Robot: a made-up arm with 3 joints. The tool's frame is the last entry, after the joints. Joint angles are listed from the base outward. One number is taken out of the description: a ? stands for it. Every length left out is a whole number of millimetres.
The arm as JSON. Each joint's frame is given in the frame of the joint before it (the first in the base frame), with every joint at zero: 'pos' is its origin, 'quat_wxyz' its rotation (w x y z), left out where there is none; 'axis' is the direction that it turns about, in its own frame. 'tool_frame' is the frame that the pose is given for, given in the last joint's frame.
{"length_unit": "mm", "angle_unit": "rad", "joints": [
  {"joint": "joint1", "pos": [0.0, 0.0, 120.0], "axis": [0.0, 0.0, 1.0]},
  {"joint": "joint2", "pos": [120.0, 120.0, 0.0], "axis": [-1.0, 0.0, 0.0]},
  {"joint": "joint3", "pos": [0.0, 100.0, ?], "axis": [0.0, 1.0, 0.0]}
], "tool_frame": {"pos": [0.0, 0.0, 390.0]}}
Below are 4 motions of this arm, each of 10 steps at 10 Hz.
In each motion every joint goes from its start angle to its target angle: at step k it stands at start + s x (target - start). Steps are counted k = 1, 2, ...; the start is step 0. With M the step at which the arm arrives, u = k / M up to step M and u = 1 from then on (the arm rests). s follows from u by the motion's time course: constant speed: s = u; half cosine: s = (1 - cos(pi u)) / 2; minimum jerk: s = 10 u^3 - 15 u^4 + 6 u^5.
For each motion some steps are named. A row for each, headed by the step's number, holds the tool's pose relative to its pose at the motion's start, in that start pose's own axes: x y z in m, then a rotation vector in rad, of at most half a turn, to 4 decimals.
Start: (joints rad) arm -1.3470 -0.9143 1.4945
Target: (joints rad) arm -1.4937 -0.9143 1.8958
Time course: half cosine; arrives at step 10
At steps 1, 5, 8, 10:
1: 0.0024 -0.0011 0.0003 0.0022 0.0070 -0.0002
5: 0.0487 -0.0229 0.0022 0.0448 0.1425 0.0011
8: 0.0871 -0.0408 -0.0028 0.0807 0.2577 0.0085
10: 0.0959 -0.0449 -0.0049 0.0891 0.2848 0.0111

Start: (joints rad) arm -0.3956 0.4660 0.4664
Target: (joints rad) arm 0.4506 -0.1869 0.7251
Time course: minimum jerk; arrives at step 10
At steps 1, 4, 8, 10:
1: -0.0025 -0.0007 0.0000 0.0021 -0.0010 0.0083
4: -0.0770 -0.0293 -0.0068 0.0577 -0.0140 0.3199
8: -0.1432 -0.0613 -0.0408 0.0405 0.0959 0.9874
10: -0.1459 -0.0602 -0.0449 0.0291 0.1148 1.0493

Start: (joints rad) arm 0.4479 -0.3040 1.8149
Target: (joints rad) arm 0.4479 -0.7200 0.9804
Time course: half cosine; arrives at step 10
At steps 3, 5, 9, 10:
3: -0.0747 -0.0082 -0.0077 -0.0135 -0.1719 0.0848
5: -0.1742 -0.0408 -0.0375 -0.0074 -0.4157 0.2094
9: -0.2958 -0.1386 -0.1253 0.0677 -0.8026 0.4116
10: -0.3003 -0.1448 -0.1309 0.0738 -0.8221 0.4218

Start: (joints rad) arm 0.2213 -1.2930 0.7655
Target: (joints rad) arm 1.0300 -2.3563 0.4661
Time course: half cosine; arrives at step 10
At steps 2, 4, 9, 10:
2: 0.0174 -0.0337 -0.0020 0.0623 0.0467 0.0820
4: 0.0814 -0.1297 -0.0235 0.2581 0.1774 0.2584
9: 0.2682 -0.3701 -0.2449 0.8977 0.5325 0.4028
10: 0.2728 -0.3783 -0.2586 0.9248 0.5461 0.3986

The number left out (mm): 120.0
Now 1 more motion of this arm.
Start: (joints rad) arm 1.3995 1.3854 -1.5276
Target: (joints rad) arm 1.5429 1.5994 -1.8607
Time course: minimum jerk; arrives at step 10
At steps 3, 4, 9, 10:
3: -0.0312 0.0028 0.0048 0.0033 -0.0774 0.0350
4: -0.0609 0.0040 0.0070 0.0075 -0.1507 0.0679
9: -0.1850 -0.0071 -0.0082 0.0373 -0.4710 0.2106
10: -0.1865 -0.0074 -0.0086 0.0378 -0.4750 0.2124

